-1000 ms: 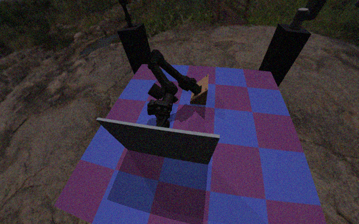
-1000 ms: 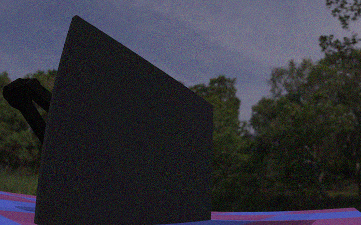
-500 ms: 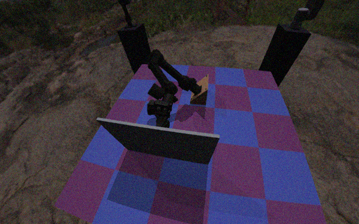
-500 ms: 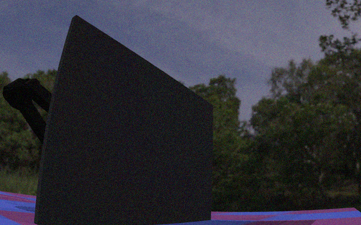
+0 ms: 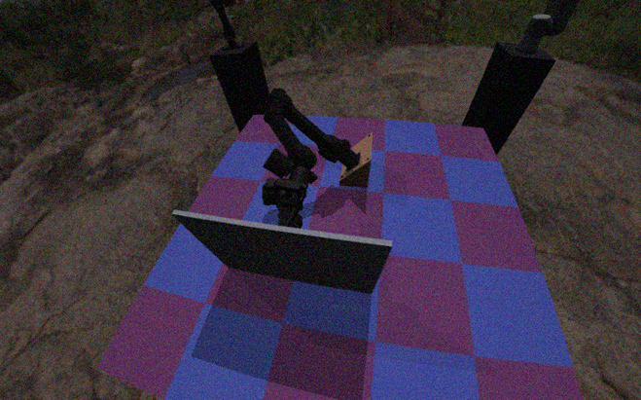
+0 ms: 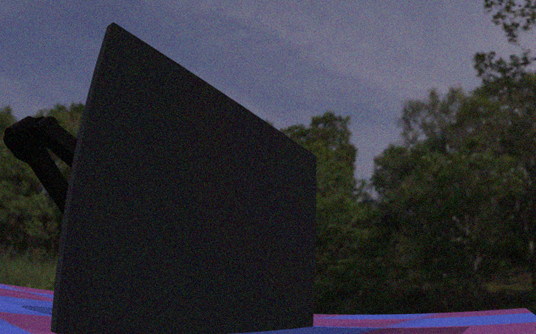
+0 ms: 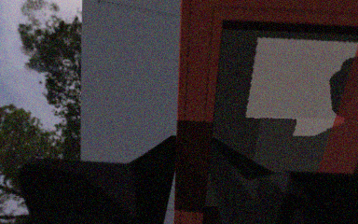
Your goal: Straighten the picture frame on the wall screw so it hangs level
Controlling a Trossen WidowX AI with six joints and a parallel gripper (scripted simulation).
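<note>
Now: the picture frame 10 mm ahead of my gripper tip, 10 mm to the right of it and 50 mm below it. Round my gripper tip: grey wall panel 20 mm ahead, 70 mm below.
</note>
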